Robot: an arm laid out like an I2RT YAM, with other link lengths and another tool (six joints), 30 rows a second.
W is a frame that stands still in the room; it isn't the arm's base.
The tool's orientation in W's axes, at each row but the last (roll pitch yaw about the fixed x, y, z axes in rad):
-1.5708 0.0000 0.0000
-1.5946 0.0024 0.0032
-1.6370 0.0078 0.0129
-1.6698 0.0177 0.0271
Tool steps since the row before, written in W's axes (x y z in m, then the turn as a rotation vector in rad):
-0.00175 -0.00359 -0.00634 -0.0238 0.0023 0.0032
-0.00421 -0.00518 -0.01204 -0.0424 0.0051 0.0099
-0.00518 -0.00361 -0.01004 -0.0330 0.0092 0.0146
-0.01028 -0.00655 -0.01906 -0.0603 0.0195 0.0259
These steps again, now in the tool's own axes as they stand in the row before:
-0.00175 0.00634 -0.00359 -0.0238 -0.0032 0.0023
-0.00420 0.01217 -0.00488 -0.0424 -0.0099 0.0050
-0.00515 0.01029 -0.00287 -0.0330 -0.0149 0.0087
-0.01011 0.01977 -0.00434 -0.0602 -0.0268 0.0186

